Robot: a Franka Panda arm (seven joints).
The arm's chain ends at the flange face. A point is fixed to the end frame.
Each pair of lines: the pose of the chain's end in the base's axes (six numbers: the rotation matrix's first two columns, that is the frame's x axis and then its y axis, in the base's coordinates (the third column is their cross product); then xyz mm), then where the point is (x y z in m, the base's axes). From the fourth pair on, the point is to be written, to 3 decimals.
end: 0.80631 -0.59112 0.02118 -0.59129 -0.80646 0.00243 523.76 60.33 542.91
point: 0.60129 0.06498 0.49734
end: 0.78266 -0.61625 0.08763 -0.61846 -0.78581 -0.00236 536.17 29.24 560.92
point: 0.61621 0.02961 0.51967
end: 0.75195 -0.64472 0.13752 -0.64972 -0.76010 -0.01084 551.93 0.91 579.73
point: 0.63364 -0.00301 0.54210
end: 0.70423 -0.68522 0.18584 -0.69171 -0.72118 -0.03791 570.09 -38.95 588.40
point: 0.653 -0.048 0.555
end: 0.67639 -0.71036 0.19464 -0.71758 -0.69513 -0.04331 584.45 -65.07 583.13
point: 0.668 -0.077 0.551
